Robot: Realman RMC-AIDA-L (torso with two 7-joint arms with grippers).
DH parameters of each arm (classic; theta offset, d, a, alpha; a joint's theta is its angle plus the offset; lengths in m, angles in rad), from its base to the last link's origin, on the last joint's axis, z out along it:
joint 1: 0 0.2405 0 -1.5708
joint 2: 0 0 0 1.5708
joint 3: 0 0.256 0 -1.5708
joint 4: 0 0 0 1.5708
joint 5: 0 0.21 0 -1.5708
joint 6: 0 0 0 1.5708
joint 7: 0 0.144 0 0
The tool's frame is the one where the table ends.
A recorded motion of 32 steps. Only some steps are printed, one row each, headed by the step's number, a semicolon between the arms.
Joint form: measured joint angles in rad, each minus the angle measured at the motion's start. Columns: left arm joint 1, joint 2, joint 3, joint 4, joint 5, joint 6, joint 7; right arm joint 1, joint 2, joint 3, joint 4, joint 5, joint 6, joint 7.
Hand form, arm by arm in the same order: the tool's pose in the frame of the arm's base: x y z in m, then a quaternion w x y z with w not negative. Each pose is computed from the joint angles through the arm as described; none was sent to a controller.
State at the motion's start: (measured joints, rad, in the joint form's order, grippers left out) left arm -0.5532 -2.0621 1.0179 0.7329 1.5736 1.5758 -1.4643; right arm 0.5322 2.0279 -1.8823 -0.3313 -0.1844 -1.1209 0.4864
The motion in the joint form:
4: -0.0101 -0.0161 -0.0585 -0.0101 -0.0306 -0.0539 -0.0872; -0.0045 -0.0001 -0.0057 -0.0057 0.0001 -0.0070 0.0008
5: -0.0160 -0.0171 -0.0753 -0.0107 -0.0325 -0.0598 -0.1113; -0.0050 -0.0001 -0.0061 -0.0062 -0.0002 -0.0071 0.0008
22: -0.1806 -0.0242 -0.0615 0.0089 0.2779 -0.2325 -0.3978; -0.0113 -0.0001 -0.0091 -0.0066 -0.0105 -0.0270 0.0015
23: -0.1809 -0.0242 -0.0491 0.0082 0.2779 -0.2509 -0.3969; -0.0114 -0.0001 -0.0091 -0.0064 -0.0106 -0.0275 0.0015
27: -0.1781 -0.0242 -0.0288 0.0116 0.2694 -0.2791 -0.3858; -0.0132 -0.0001 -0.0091 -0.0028 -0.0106 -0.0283 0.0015
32: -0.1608 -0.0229 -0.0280 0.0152 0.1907 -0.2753 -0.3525; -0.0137 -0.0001 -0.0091 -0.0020 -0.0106 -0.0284 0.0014
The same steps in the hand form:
4: -0.1856 0.3567 0.0089 0.09495 -0.89787 -0.20546 -0.37762; 0.2338 0.3592 -0.0462 0.37308 -0.84959 0.10184 0.35867
5: -0.1847 0.3598 0.0117 0.09789 -0.89215 -0.21677 -0.38405; 0.2338 0.3591 -0.0463 0.37287 -0.84969 0.10174 0.35868
22: -0.1601 0.3977 -0.0148 0.09330 -0.92038 -0.28857 -0.24683; 0.2334 0.3553 -0.0469 0.36664 -0.85113 0.09675 0.36304
23: -0.1604 0.3991 -0.0165 0.09868 -0.92115 -0.28803 -0.24245; 0.2335 0.3552 -0.0469 0.36656 -0.85113 0.09671 0.36312
27: -0.1604 0.4011 -0.0179 0.10902 -0.92265 -0.28229 -0.23904; 0.2350 0.3545 -0.0470 0.36709 -0.85128 0.09840 0.36177
32: -0.1576 0.4008 -0.0116 0.11330 -0.91449 -0.27582 -0.27350; 0.2354 0.3543 -0.0470 0.36725 -0.85132 0.09879 0.36141

